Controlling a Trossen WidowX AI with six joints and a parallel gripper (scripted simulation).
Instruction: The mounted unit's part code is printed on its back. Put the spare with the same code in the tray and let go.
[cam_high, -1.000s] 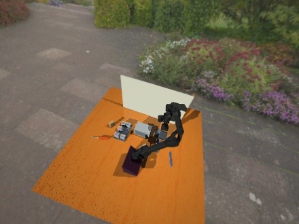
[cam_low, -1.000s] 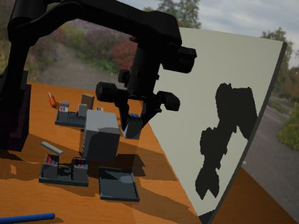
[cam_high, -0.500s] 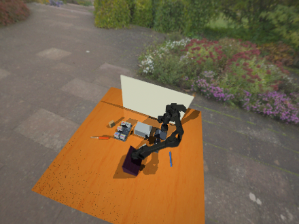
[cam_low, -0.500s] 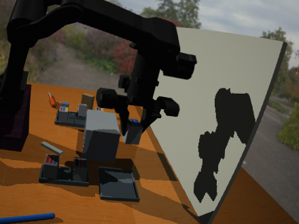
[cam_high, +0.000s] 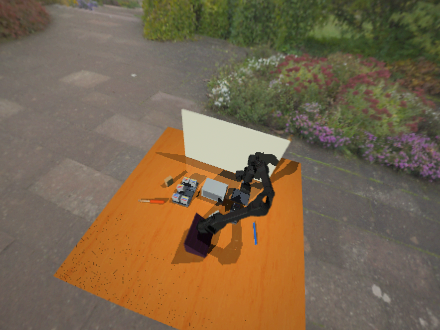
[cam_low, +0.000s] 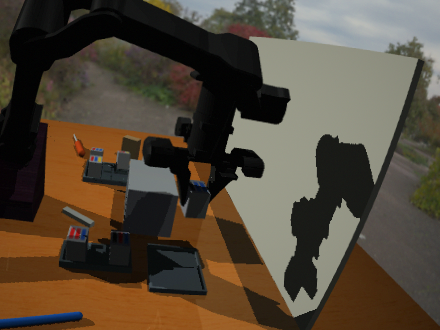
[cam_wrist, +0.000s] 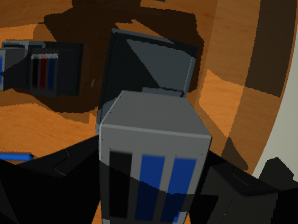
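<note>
The dark tray lies 10 mm behind my gripper tip and 130 mm below it. The rest, counted from my gripper tip: grey spare (20 mm above); then grey bar (210 mm behind, 120 mm to the left, 130 mm below); then grey mounted unit (60 mm behind, 190 mm to the left, 90 mm below).
</note>
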